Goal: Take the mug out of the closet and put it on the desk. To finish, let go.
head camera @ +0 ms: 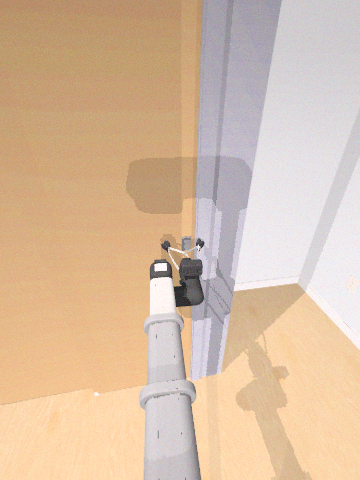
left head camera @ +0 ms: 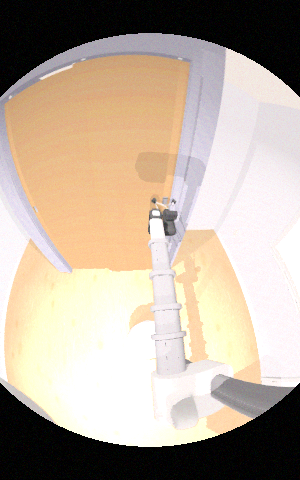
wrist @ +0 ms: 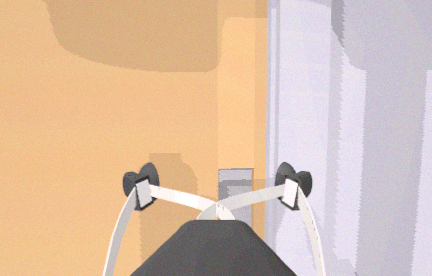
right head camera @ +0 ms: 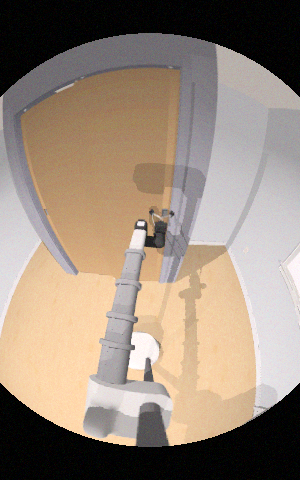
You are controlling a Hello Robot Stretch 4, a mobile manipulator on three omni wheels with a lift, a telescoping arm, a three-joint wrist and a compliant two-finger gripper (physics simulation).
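Where they show: gripper, fingertip midpoint: (head camera: pixel 182 241) (left head camera: pixel 163 199) (wrist: pixel 217 177) (right head camera: pixel 161 210); robot's base at its link origin: (left head camera: pixel 147 338) (right head camera: pixel 138 349).
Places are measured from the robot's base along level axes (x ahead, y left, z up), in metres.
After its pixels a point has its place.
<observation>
The closet shows as a closed wooden door (head camera: pixel 95 150) {z 1.405, x 0.877, y 0.185 m} (left head camera: pixel 95 150) {z 1.397, x 0.868, y 0.332 m} (right head camera: pixel 100 160) {z 1.406, x 0.870, y 0.300 m} (wrist: pixel 100 110) {z 1.125, x 0.887, y 0.034 m} in a lilac frame. A small grey handle plate (head camera: pixel 186 243) {z 1.017, x 0.907, y -0.115 m} (wrist: pixel 236 176) {z 1.047, x 0.907, y -0.115 m} is set in the door's right edge, close to the frame. My gripper (head camera: pixel 183 245) {z 1.058, x 0.856, y -0.092 m} (left head camera: pixel 164 201) {z 1.058, x 0.856, y -0.092 m} (right head camera: pixel 162 213) {z 1.058, x 0.856, y -0.092 m} (wrist: pixel 217 177) {z 1.058, x 0.856, y -0.092 m} is open, with its two fingertips apart, one on either side of the plate as seen in the wrist view. Nothing is held between them. Whether the fingertips touch the door or the frame I cannot tell. The mug and the desk do not show in these views.
The lilac door frame (head camera: pixel 220 125) {z 1.471, x 0.887, y -0.219 m} (left head camera: pixel 197 115) {z 1.646, x 0.887, y -0.226 m} (right head camera: pixel 194 125) {z 1.634, x 0.887, y -0.239 m} (wrist: pixel 305 100) {z 1.134, x 0.870, y -0.182 m} stands right of the door, with a white wall (head camera: pixel 295 125) {z 1.409, x 1.672, y -0.945 m} beyond it. My extended arm (head camera: pixel 167 350) {z 1.174, x 0.323, y -0.003 m} reaches over the wooden floor (head camera: pixel 295 340) {z -0.026, x 1.075, y -0.993 m}. A white round base part (right head camera: pixel 145 345) {z 0.188, x 0.061, y -0.069 m} shows below the arm.
</observation>
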